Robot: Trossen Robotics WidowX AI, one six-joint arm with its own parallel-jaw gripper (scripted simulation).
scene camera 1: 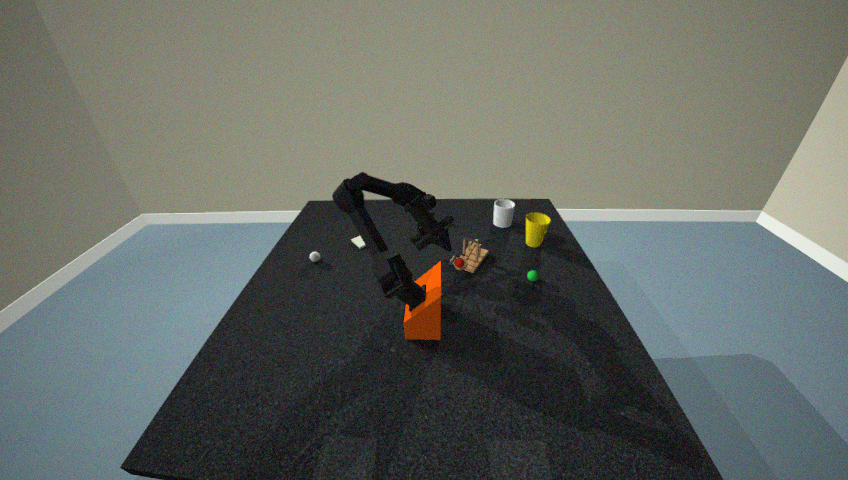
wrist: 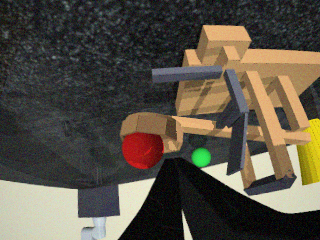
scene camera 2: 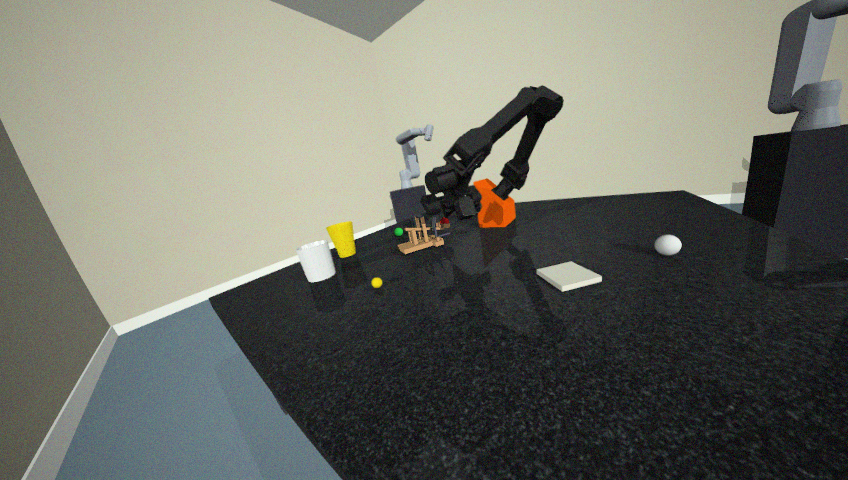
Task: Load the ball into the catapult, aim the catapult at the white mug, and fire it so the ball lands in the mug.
My gripper is shut, holding nothing. Further things: a red ball, a wooden catapult, a white mug and a yellow cup.
My gripper also shows in scene camera 1 and in the wrist view.
